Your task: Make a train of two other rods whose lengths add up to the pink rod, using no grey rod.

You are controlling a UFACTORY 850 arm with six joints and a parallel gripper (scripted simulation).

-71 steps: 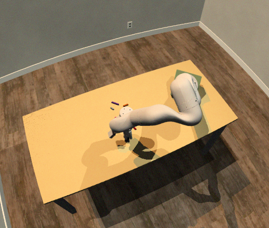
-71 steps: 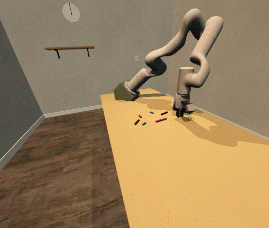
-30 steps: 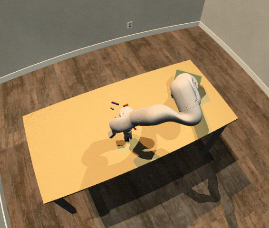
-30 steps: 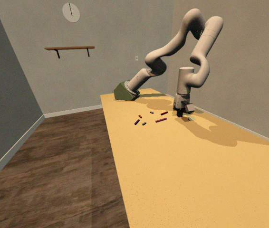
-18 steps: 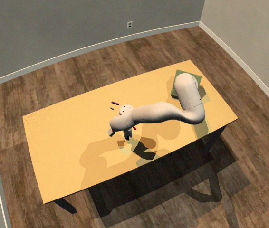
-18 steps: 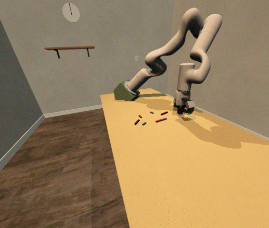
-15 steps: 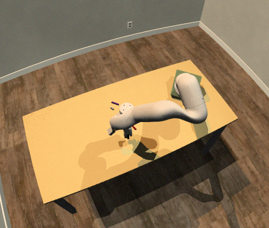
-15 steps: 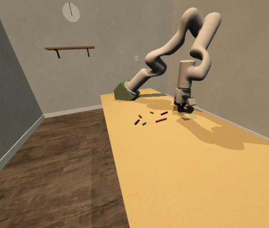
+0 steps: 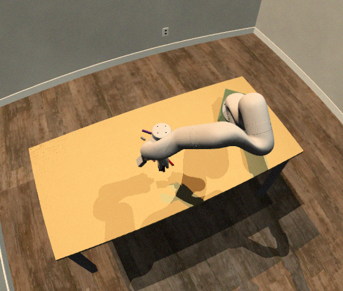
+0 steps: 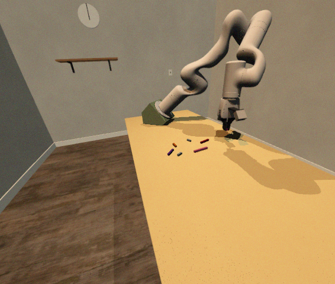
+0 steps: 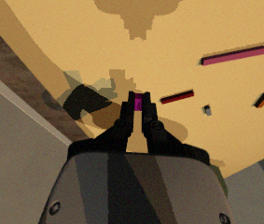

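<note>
My hand is 15 cm to the left of the pink rod, 11 cm above it and 4 cm short of it. The rest, counted from my hand: magenta rod: 2 cm below; orange rod: 29 cm to the right, 11 cm below, 4 cm behind; red rod: 11 cm below, 9 cm to the right, 6 cm behind.
</note>
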